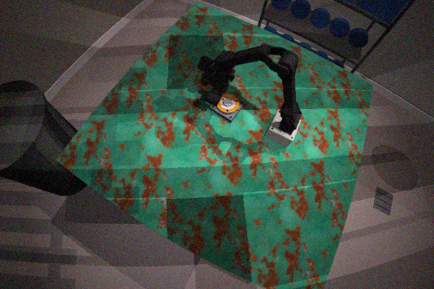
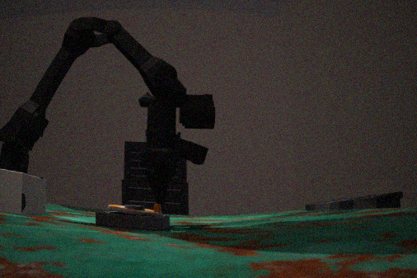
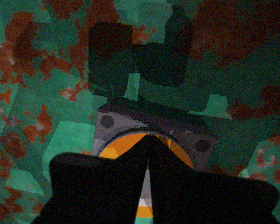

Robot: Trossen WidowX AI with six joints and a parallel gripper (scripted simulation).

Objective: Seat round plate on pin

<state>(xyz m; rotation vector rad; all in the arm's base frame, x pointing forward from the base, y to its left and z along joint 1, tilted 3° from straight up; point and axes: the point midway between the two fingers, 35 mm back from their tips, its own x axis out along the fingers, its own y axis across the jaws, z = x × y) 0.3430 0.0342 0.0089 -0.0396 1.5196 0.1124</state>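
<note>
Right now the round plate is 30 mm behind my gripper tip, 10 mm to the right of it and 10 mm below it. The rest, counted from my gripper tip: square grey base 50 mm behind, 20 mm below.
</note>
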